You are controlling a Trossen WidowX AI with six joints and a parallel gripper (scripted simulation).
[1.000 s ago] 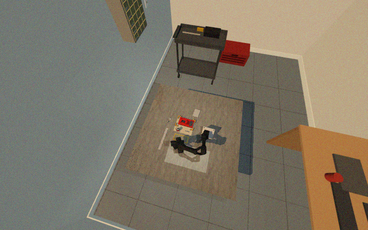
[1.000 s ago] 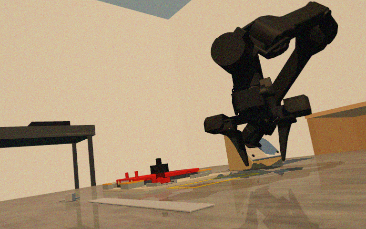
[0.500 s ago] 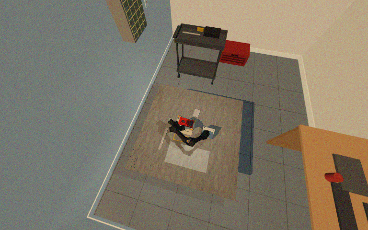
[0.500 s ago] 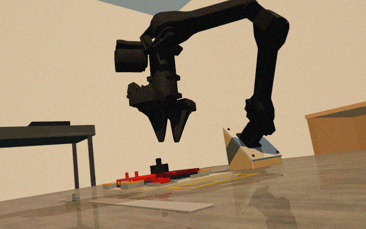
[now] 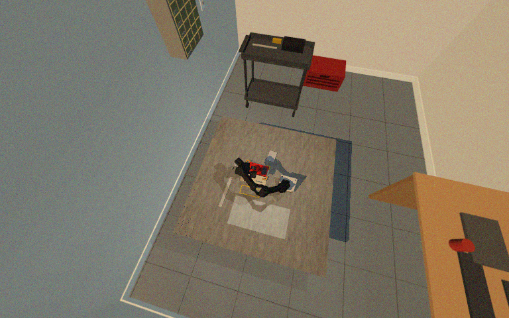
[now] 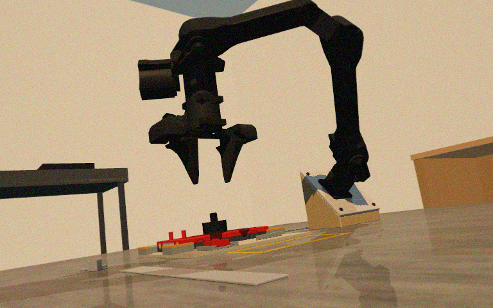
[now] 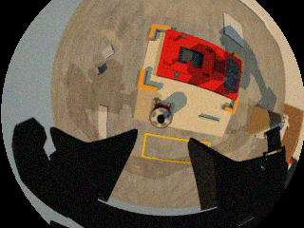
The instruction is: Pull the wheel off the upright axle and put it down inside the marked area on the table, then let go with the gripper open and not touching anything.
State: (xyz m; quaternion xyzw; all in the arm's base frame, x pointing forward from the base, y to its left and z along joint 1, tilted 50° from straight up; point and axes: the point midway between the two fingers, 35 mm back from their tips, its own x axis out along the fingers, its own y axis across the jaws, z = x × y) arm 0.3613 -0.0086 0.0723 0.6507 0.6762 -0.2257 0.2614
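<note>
Now: gripper tip 7 cm above the wheel. The rest, counted from my gripper tip: black axle 8 cm below; flat grey strip 15 cm ahead, 17 cm to the left, 11 cm below.
</note>
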